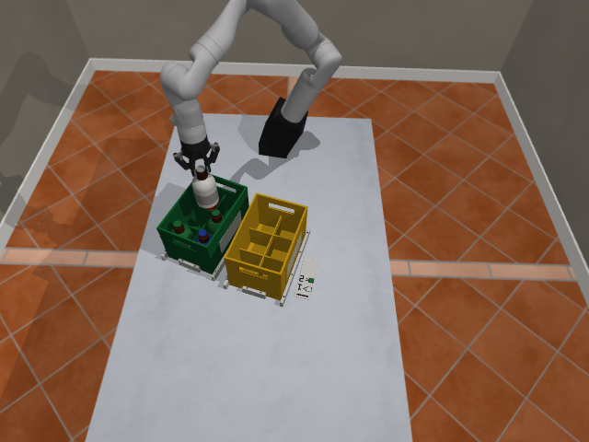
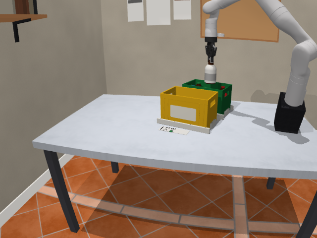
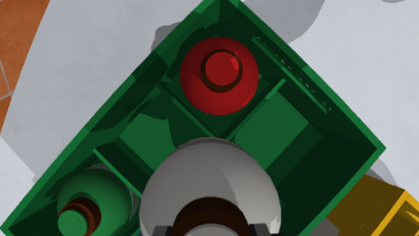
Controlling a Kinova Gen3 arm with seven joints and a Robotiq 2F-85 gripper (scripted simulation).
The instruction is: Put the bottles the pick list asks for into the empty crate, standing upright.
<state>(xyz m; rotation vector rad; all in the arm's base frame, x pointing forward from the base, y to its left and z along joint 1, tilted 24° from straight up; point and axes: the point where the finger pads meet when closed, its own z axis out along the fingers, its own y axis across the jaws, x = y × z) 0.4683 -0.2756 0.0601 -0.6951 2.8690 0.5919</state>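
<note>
Now: hand 70 mm above the white-label bottle. Also, from my hand: green crate: 250 mm below, 20 mm ahead, 10 mm to the right; blue-label bottle: 250 mm below, 110 mm ahead; red-label bottle: 250 mm below, 80 mm behind, 30 mm to the right.
</note>
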